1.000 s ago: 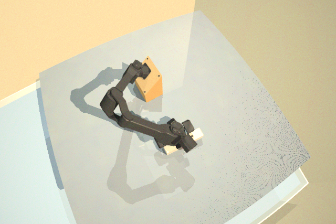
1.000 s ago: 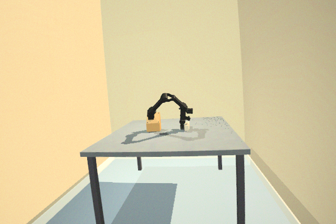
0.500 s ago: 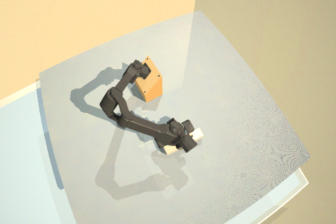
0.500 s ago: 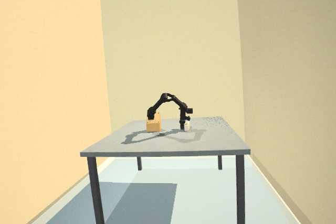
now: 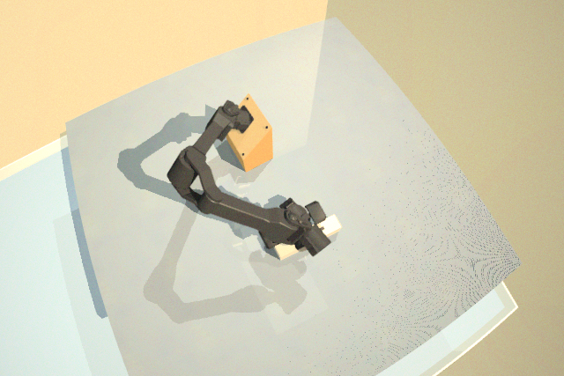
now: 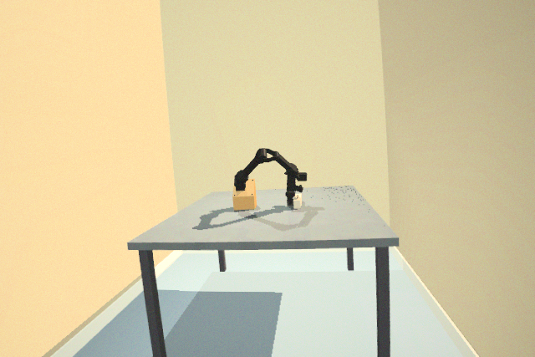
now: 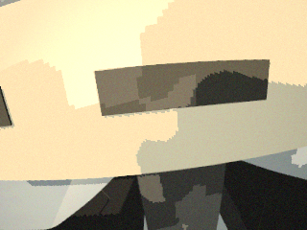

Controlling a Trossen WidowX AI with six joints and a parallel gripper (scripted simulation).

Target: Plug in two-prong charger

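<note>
My gripper tip is now 20 mm short of the dark charger and 10 mm below it.
</note>
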